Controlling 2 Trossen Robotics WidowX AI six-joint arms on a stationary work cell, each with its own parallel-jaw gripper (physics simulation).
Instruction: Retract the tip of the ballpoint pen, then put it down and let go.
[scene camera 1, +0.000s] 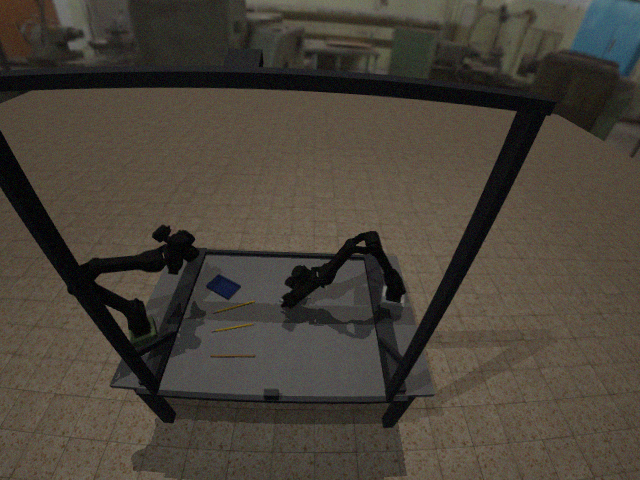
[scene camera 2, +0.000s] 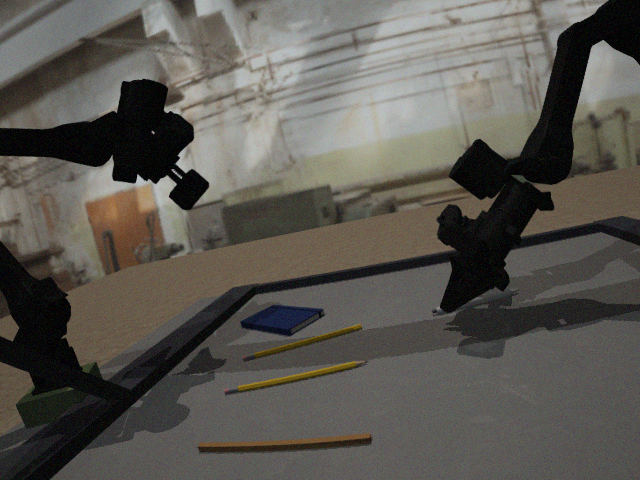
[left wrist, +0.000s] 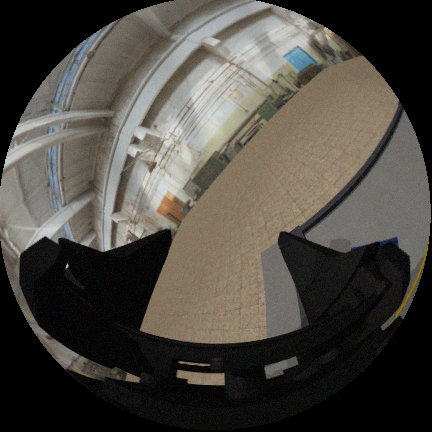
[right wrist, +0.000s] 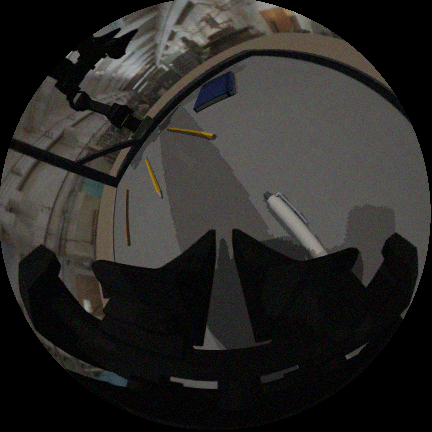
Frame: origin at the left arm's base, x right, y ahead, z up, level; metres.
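Seen in the pictures: left gripper, between the fingertips: (scene camera 2: 174, 170) (left wrist: 226, 236); right gripper, between the fingertips: (scene camera 1: 282, 306) (scene camera 2: 444, 310) (right wrist: 223, 234); left arm's base, origin of its link: (scene camera 1: 141, 329) (right wrist: 137, 126); right arm's base, origin of its link: (scene camera 1: 393, 296).
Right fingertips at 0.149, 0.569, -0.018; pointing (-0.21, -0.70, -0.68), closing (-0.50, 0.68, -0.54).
Pixels of each thing's top centre, then the offset from my right fingertips to it, as dx, dy, dz.
- white ballpoint pen, centre of its top: (right wrist: 328, 264) (scene camera 2: 476, 296) -0.020, +0.077, -0.009
- blue notebook, centre of its top: (scene camera 2: 280, 315) (right wrist: 213, 85) (scene camera 1: 223, 285) -0.246, -0.189, -0.010
- thin brown stick, centre of its top: (scene camera 2: 278, 442) (right wrist: 125, 213) (scene camera 1: 232, 355) +0.113, -0.274, -0.015
The white ballpoint pen (scene camera 2: 498, 296) (right wrist: 295, 222) lies on the grey table top. In the right wrist view its dark button end and clip show, while its other end is hidden behind the finger at the right of the picture. My right gripper (scene camera 1: 284, 304) (scene camera 2: 444, 308) (right wrist: 223, 234) is low over the table beside the pen. Its fingers are nearly together, with bare table showing in the narrow gap, and the pen lies outside them. Whether the pen's tip is out cannot be seen. My left gripper (scene camera 2: 156, 178) (left wrist: 226, 236) is open and empty, high up at the left, far from the pen.
A blue notebook (scene camera 1: 223, 286) (scene camera 2: 281, 319) (right wrist: 215, 91) lies at the back left of the table. Two yellow pencils (scene camera 1: 234, 307) (scene camera 1: 232, 328) and a thin brown stick (scene camera 1: 232, 355) (scene camera 2: 284, 443) lie in front of it. Dark frame posts (scene camera 1: 467, 248) rise around the table.
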